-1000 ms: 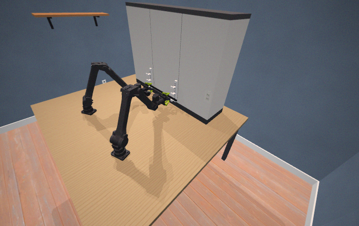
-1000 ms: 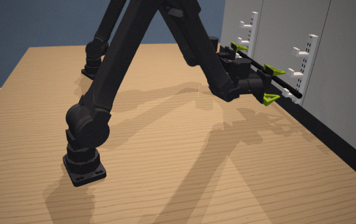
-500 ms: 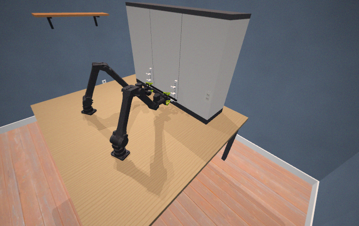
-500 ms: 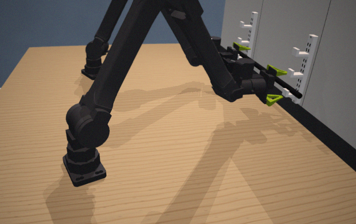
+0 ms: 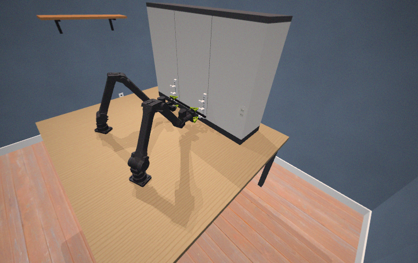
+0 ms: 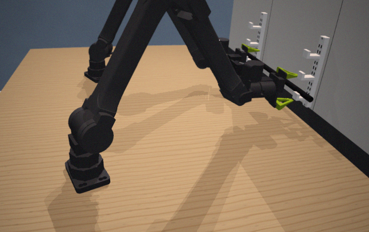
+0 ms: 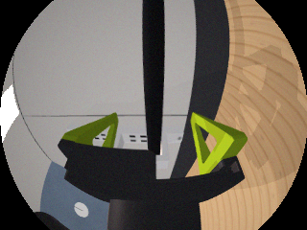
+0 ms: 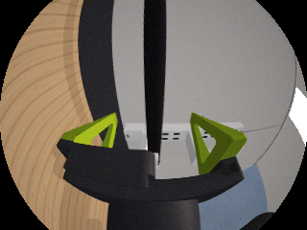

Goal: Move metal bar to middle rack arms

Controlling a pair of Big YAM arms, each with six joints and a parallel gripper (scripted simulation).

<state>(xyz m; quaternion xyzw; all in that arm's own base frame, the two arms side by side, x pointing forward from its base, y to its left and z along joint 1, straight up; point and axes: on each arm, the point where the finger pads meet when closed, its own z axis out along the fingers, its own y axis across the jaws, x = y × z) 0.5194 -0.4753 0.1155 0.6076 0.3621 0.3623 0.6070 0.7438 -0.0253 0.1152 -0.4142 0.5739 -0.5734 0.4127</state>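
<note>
Right now my left hand is 10 mm short of the metal bar and 150 mm to the left of it. From my left hand the other things lie so: black base strip 50 mm ahead, 170 mm to the right, 90 mm below; then grey wall panel 200 mm ahead, 170 mm to the right, 330 mm above.
My right hand is 15 cm to the right of the metal bar. The rest, counted from my right hand: black base strip: 13 cm to the left, 9 cm below, 4 cm ahead; grey wall panel: 33 cm above, 19 cm ahead, 13 cm to the left.
</note>
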